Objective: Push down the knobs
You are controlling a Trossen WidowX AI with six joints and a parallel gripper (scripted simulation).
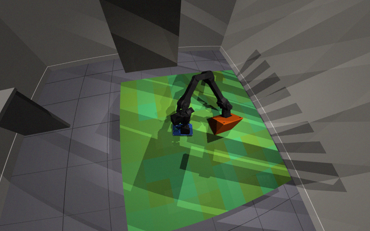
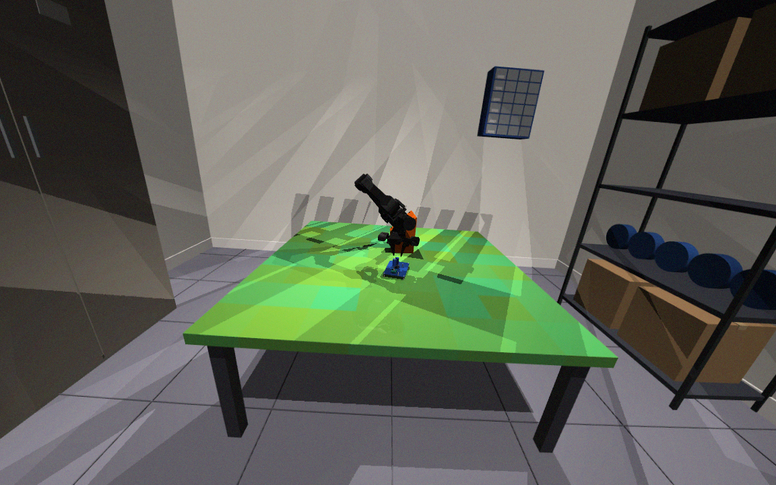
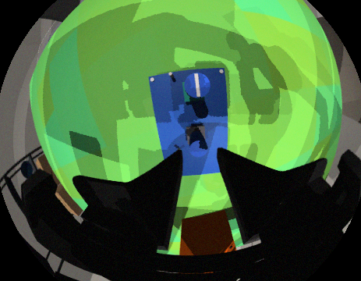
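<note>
The blue knob lies 3 cm below my gripper tip.
</note>
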